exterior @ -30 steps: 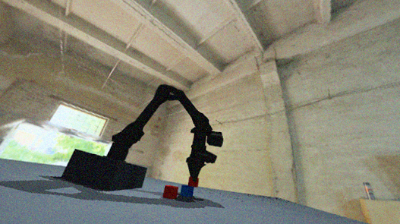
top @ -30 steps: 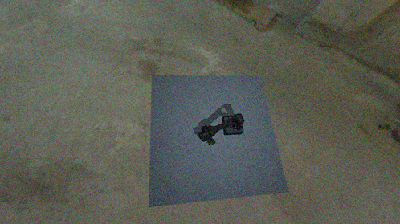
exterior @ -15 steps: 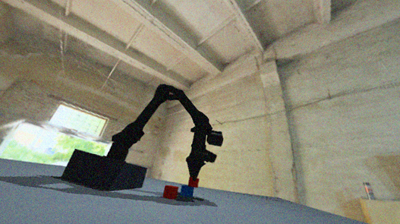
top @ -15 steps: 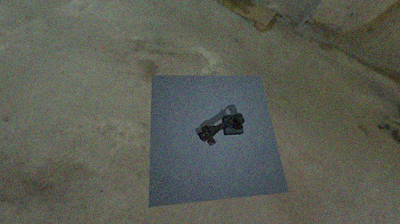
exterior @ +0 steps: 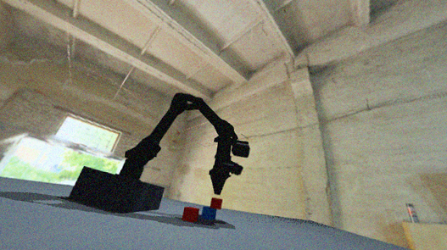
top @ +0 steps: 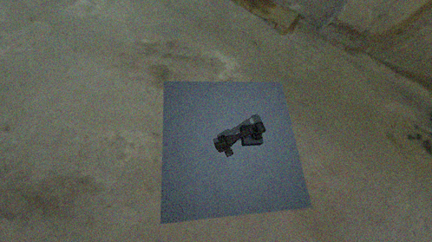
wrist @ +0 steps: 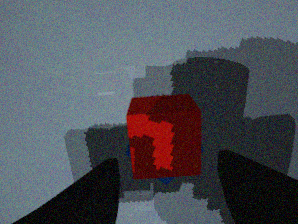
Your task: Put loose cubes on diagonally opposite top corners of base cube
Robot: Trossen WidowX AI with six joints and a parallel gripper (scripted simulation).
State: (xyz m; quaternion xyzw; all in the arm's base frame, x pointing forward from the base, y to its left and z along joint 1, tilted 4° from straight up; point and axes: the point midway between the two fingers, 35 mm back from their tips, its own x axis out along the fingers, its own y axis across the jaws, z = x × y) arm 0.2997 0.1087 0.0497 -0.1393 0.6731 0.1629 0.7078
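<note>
Right now the blue cube is 20 mm behind my gripper tip, 10 mm to the right of it and 60 mm below it.
</note>
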